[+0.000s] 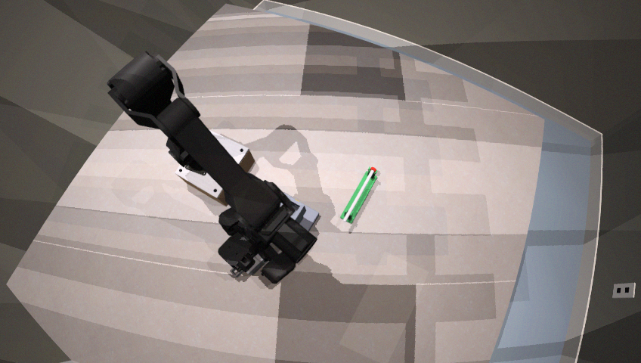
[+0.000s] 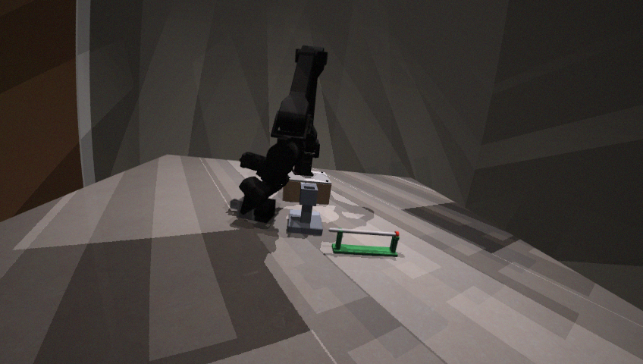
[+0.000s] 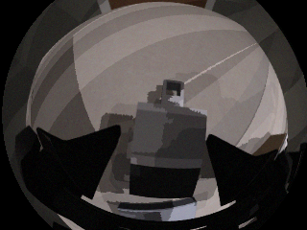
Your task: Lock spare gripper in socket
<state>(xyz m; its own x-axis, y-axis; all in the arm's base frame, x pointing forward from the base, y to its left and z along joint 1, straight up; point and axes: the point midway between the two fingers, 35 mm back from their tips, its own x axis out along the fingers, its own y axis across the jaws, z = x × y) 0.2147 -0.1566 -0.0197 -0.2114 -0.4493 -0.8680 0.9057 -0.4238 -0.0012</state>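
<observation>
My gripper tip is now right at the spare gripper. Also, from my gripper tip: green cradle 24 cm to the left, 19 cm ahead; grey mount 14 cm to the left, 6 cm ahead, 3 cm above.
</observation>
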